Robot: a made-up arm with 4 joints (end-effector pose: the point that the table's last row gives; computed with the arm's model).
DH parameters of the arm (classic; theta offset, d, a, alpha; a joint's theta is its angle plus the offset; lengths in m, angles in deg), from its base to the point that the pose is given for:
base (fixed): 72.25 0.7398 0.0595 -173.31
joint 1: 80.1 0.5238 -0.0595 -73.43
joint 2: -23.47 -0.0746 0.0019 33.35
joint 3: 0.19 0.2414 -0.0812 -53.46
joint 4: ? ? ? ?
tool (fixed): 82.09 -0.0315 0 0
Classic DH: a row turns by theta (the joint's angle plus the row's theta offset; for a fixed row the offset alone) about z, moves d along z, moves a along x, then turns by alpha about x.
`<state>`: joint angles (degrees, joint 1 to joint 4).
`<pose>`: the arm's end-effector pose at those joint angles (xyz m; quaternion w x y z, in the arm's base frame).
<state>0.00 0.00 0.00 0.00</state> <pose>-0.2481 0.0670 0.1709 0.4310 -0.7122 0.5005 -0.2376</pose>
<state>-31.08 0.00 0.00 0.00</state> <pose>-0.2142 -0.0354 0.1635 0.5044 -0.8043 0.2957 -0.1062</pose>
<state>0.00 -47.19 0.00 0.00</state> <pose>-0.2377 0.0287 0.2842 0.2822 -0.7744 0.5500 0.1349</pose>
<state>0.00 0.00 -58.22 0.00</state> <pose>-0.1889 -0.0123 0.2055 0.4468 -0.7817 0.3626 0.2404</pose>
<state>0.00 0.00 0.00 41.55</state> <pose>-0.2841 0.0670 0.1580 0.5805 -0.5816 0.3151 -0.4748</pose>
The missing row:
joint 4: 84.9 -0.0692 0.0454 112.09
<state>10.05 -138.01 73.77 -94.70</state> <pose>-0.1785 0.0202 0.3333 0.6263 0.3736 -0.4262 -0.5353</pose>
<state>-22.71 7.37 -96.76 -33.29</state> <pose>-0.0894 -0.0313 0.1681 0.0528 -0.7981 -0.0255 0.5996</pose>
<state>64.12 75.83 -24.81 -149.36</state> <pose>-0.0944 0.0332 0.0585 0.0359 -0.1201 0.9504 0.2845</pose>
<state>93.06 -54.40 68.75 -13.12</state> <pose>-0.0050 0.3017 0.2032 0.2229 0.0526 -0.9183 0.3230</pose>
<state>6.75 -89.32 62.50 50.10</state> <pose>-0.2864 0.0911 0.3486 0.3203 -0.7944 0.3764 -0.3529</pose>
